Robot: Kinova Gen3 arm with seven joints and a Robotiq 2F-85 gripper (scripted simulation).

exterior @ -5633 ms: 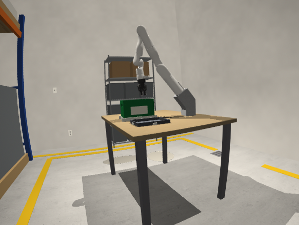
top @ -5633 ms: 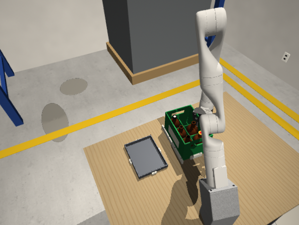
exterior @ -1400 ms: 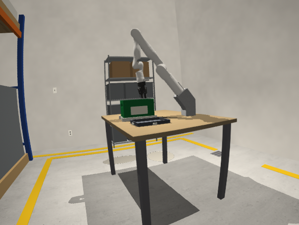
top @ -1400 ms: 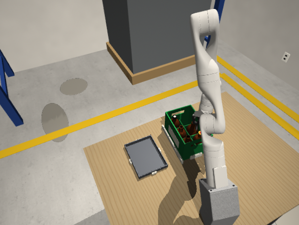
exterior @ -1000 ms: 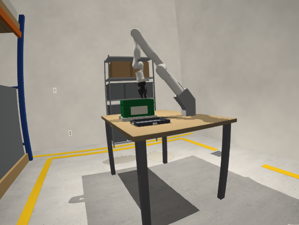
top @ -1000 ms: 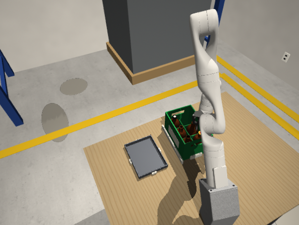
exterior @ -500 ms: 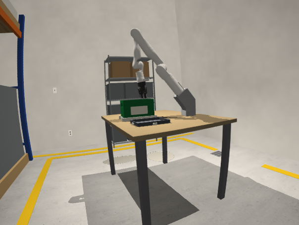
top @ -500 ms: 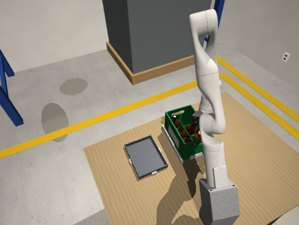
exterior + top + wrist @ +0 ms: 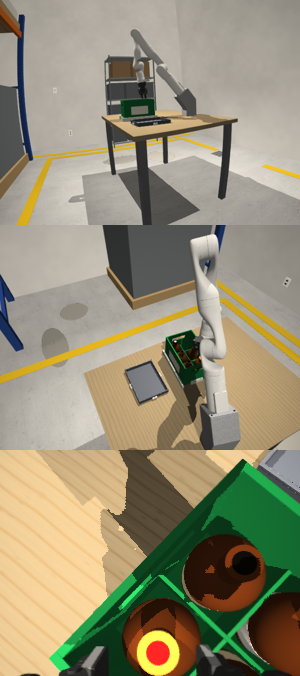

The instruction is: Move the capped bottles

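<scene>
My gripper is now 110 mm above the brown bottle. From my hand the other things lie so: green crate: 110 mm below, 80 mm ahead, 50 mm to the left; grey tray: 340 mm to the left, 180 mm below, 40 mm ahead.
</scene>
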